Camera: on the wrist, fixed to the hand. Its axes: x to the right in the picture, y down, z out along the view.
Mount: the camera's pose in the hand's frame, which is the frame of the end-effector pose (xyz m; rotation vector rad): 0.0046 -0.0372 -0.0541 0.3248 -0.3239 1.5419
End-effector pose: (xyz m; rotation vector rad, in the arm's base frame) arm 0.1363 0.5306 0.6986 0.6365 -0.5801 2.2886
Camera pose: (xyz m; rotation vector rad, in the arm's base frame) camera 0.1447 0.5880 0.6674 -0.4795 0.6092 -2.0943
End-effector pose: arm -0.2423 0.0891 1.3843 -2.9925 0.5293 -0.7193
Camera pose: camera -0.2506 0.1259 1.4382 -1.5164 1.9472 -0.1020
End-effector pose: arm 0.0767 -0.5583 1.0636 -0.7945 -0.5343 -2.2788
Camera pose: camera 0.0267 -0.5643 1.0212 -0.9078 -0.2244 -0.6402
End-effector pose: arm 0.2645 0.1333 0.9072 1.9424 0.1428 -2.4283
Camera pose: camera 0.3131 0.1753 0.8930 0.8681 -1.2640 -1.5434
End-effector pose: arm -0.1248 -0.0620 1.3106 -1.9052 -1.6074 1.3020
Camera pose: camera -0.1045 -0.0303 1.3646 2.1481 -0.3183 -1.7148
